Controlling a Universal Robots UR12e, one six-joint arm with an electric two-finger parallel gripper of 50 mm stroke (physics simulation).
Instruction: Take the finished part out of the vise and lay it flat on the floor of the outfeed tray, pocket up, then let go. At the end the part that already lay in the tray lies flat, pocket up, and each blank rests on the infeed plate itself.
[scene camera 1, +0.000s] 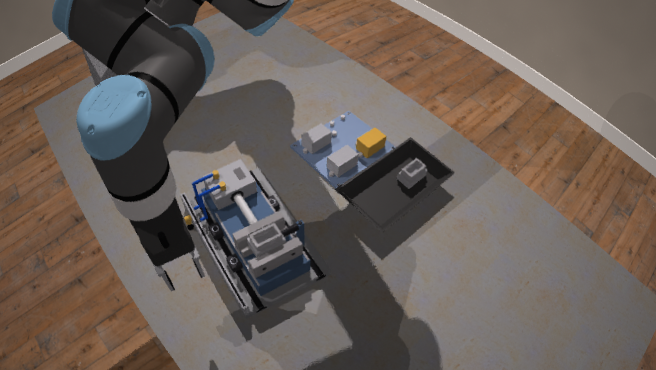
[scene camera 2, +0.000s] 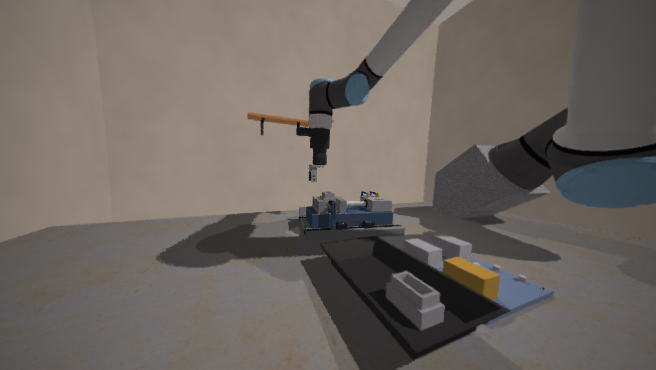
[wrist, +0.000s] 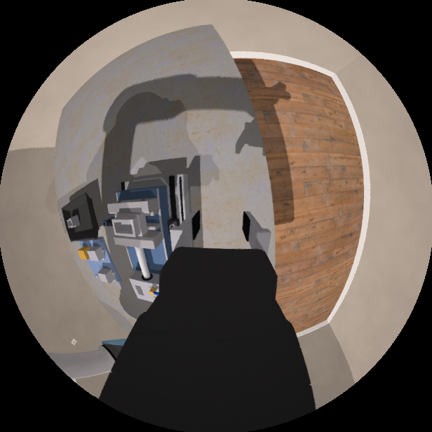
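Where they show: gripper, fingertip midpoint: (scene camera 1: 185, 279) (scene camera 2: 312, 181); arm's base, origin of the base link: (scene camera 1: 160, 15) (scene camera 2: 511, 167).
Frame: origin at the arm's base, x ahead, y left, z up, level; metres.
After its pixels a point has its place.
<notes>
The finished part (scene camera 1: 266, 246) @(x 0.711, y -0.068, z -0.108 m) (scene camera 2: 327, 195) @(x 0.705, y -0.035, z -0.103 m) (wrist: 124, 228) sits between the jaws of the blue and grey vise (scene camera 1: 285, 276) @(x 0.756, y -0.059, z -0.162 m) (scene camera 2: 325, 218) @(x 0.717, y -0.004, z -0.165 m) (wrist: 162, 200), pocket up. My gripper (scene camera 1: 186, 281) @(x 0.712, y -0.225, z -0.077 m) (scene camera 2: 313, 179) @(x 0.712, y -0.225, z -0.077 m) (wrist: 221, 219) is open and empty, above and beside the vise, on the side away from the tray. The black outfeed tray (scene camera 1: 375, 200) @(x 0.690, y 0.206, z -0.200 m) (scene camera 2: 360, 272) @(x 0.714, y 0.221, z -0.200 m) (wrist: 86, 215) holds another part (scene camera 1: 411, 175) @(x 0.699, y 0.294, z -0.165 m) (scene camera 2: 415, 300) @(x 0.698, y 0.334, z -0.174 m) (wrist: 72, 222), which looks flat, pocket up. Two grey blanks (scene camera 1: 316, 138) @(x 0.495, y 0.184, z -0.168 m) (scene camera 1: 343, 160) @(x 0.582, y 0.196, z -0.168 m) (scene camera 2: 422, 251) @(x 0.587, y 0.224, z -0.173 m) (scene camera 2: 452, 247) @(x 0.499, y 0.210, z -0.178 m) stand on the blue infeed plate (scene camera 1: 352, 125) @(x 0.477, y 0.303, z -0.204 m) (scene camera 2: 525, 295) @(x 0.488, y 0.326, z -0.204 m); their undersides are hidden.
A yellow block (scene camera 1: 371, 142) @(x 0.573, y 0.282, z -0.168 m) (scene camera 2: 471, 277) @(x 0.578, y 0.310, z -0.174 m) (wrist: 83, 253) stands on the infeed plate, close to the tray wall. Blue hoses (scene camera 1: 198, 192) @(x 0.514, y -0.120, z -0.133 m) with yellow fittings rise at the vise's rear end. An orange bar (scene camera 2: 277, 119) with dark brackets shows behind the arm in scene camera 2.
</notes>
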